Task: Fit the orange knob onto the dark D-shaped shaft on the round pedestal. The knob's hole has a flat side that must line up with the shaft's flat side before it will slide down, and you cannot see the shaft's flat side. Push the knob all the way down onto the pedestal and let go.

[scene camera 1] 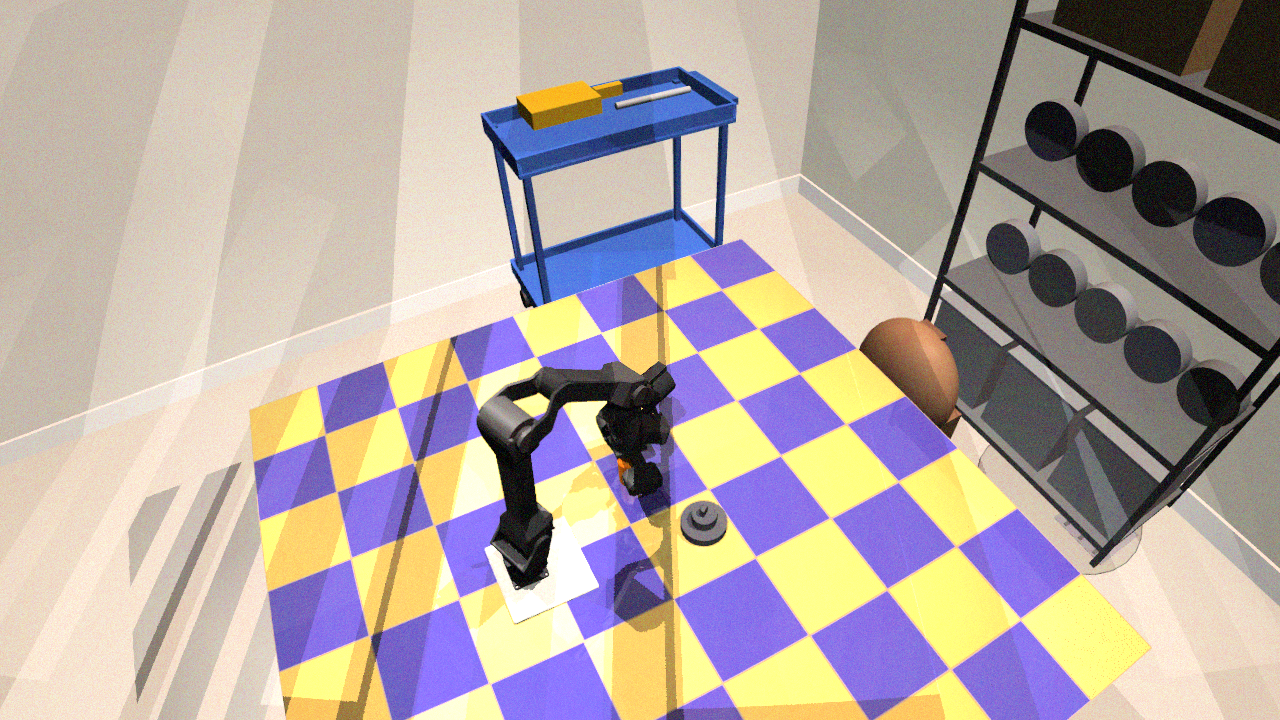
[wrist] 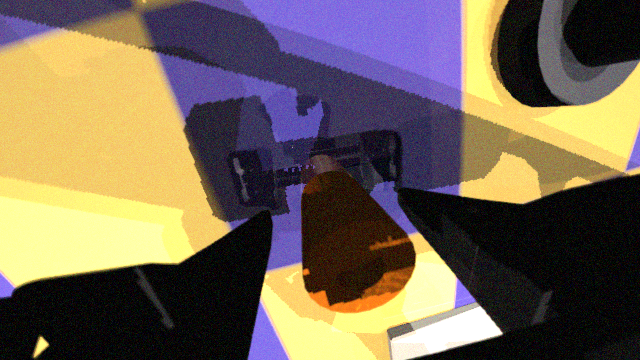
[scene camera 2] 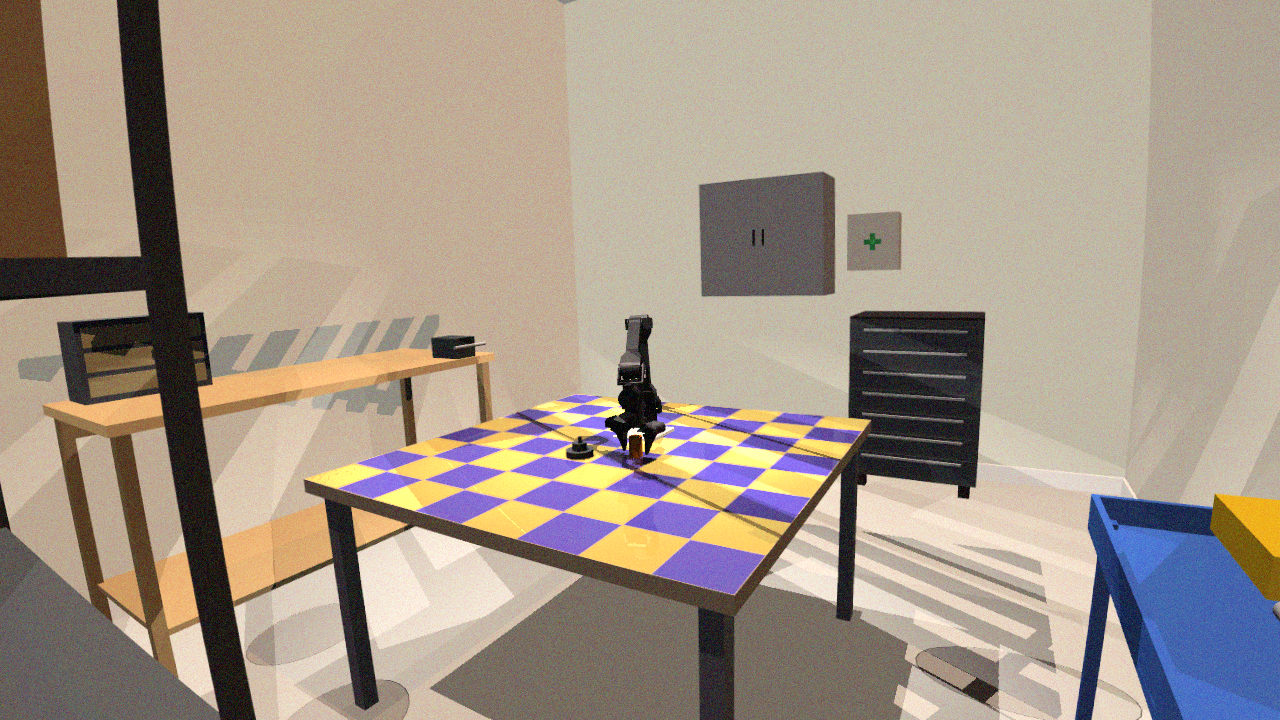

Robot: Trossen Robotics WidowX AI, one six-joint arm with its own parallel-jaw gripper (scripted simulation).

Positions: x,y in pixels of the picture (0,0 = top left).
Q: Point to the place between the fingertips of my gripper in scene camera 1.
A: At 630,475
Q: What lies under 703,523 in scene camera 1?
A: A dark shaft.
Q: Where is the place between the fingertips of my gripper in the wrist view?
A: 335,206
